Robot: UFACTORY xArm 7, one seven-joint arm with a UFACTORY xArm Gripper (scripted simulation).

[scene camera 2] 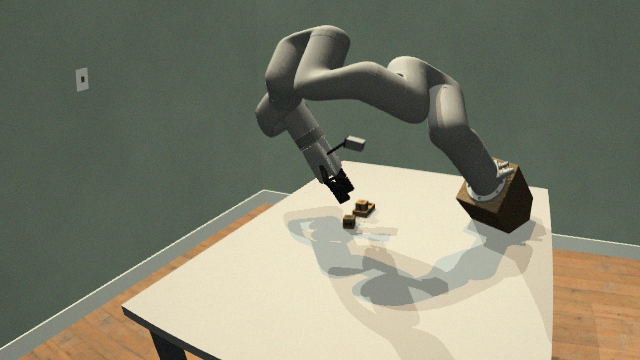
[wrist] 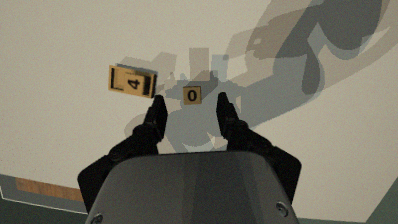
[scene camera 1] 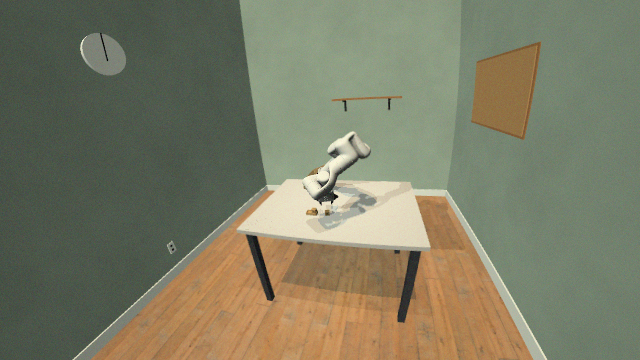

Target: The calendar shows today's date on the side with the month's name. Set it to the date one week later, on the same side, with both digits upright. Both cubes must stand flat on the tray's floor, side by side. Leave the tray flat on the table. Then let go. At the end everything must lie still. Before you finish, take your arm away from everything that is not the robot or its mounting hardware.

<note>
In view: my gripper [scene camera 2: 347, 196].
My gripper also shows in the wrist view [wrist: 191, 103].
</note>
